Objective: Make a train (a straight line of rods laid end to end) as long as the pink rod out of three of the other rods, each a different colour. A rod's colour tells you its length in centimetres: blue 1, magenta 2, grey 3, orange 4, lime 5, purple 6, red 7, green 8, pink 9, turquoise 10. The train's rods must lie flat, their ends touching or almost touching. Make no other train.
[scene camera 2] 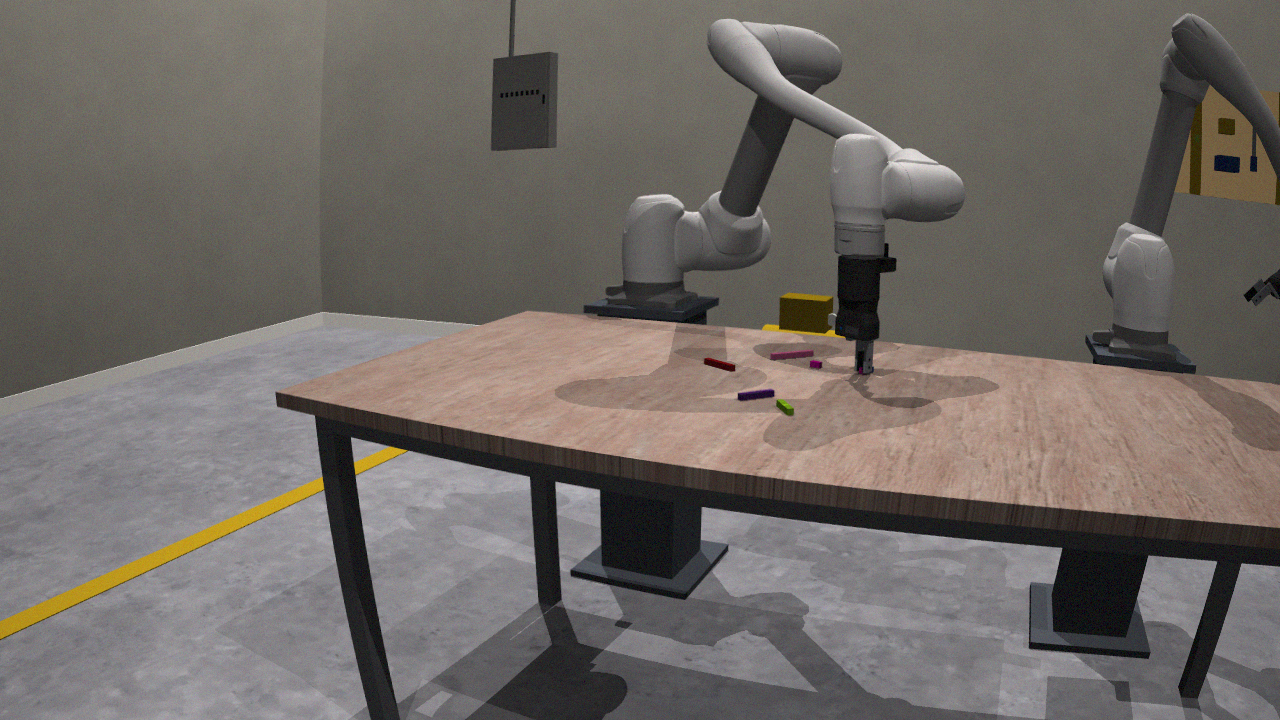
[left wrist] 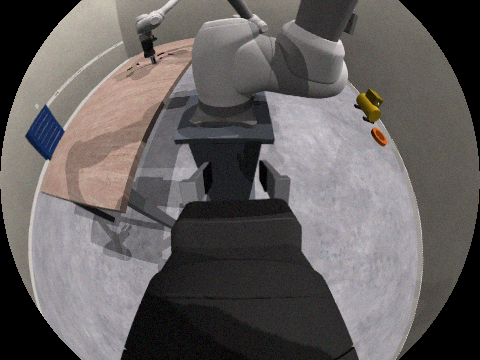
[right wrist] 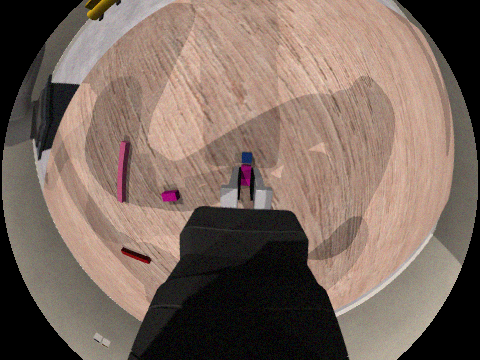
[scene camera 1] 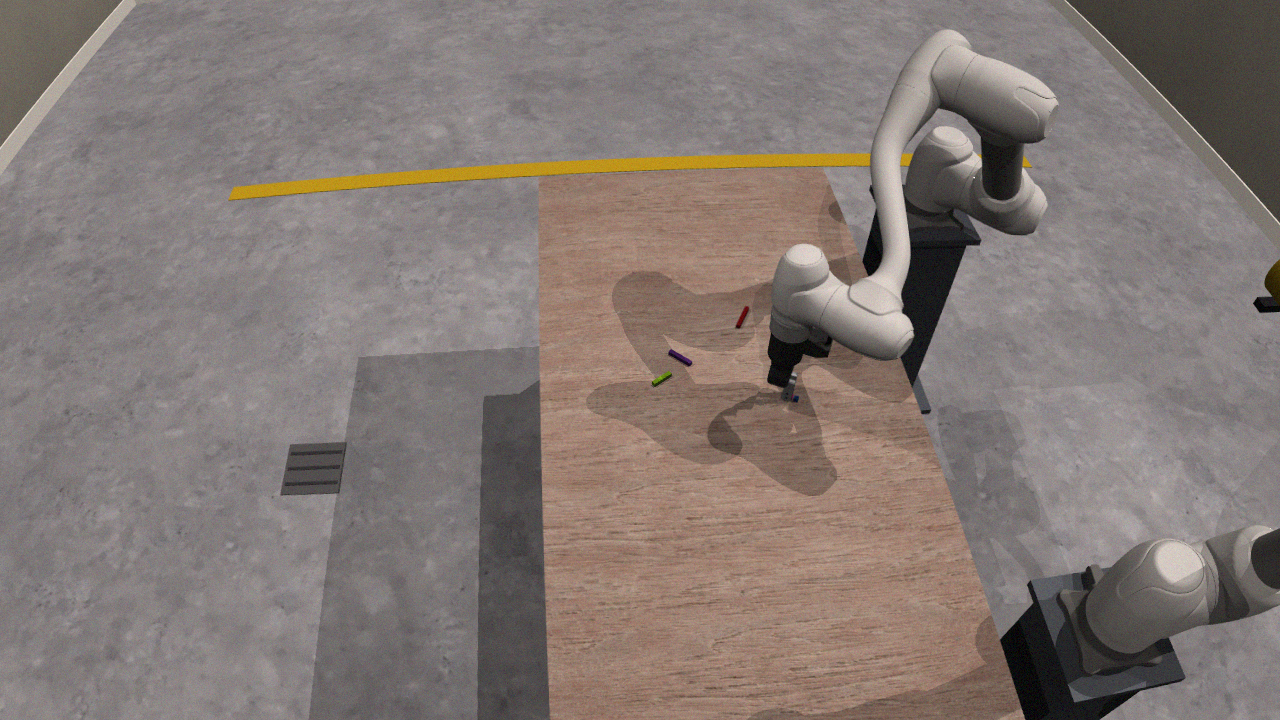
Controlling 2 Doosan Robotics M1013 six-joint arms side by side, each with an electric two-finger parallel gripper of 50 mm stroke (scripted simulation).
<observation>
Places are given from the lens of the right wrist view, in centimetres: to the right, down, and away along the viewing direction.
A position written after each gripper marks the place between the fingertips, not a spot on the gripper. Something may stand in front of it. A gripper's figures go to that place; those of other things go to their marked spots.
right gripper [right wrist: 245, 177]: 1, 0, 16
arm pedestal [right wrist: 61, 94]: -73, -35, 19
</observation>
